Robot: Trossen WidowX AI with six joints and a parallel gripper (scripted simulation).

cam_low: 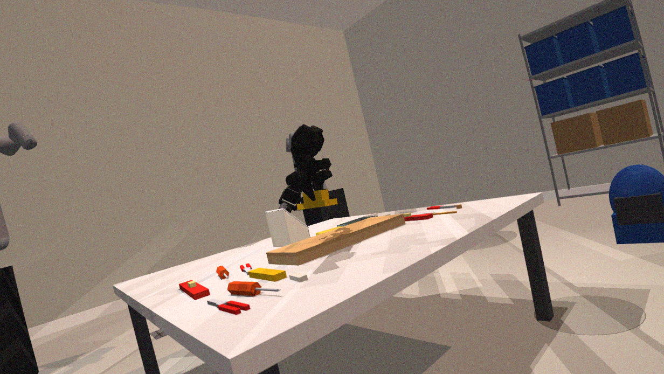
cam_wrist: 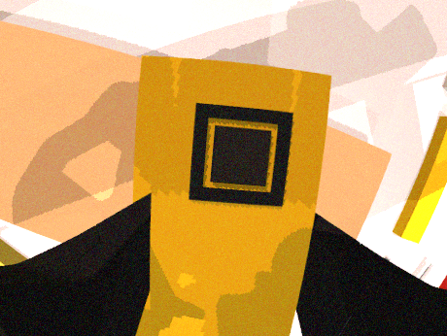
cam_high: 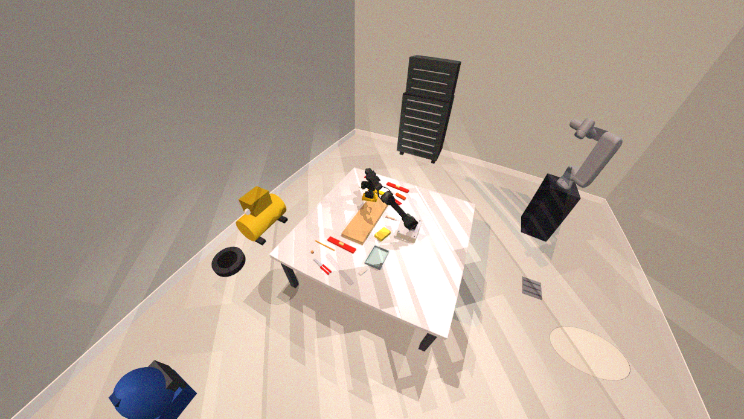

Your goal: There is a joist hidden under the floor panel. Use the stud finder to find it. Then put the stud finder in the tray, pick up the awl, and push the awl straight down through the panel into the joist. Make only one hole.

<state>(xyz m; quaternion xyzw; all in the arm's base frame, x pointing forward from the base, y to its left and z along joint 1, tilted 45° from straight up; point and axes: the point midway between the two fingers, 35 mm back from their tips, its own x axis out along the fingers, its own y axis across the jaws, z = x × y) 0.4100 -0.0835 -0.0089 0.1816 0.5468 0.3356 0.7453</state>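
My gripper tip is now 29 cm past the shallow grey tray, 39 cm to the right of it and 16 cm above it. Round my gripper tip: yellow block (23 cm behind, 18 cm to the left, 16 cm below); yellow stud finder (1 cm ahead, 2 cm above); thin orange tool (9 cm ahead, 49 cm to the left, 17 cm below).
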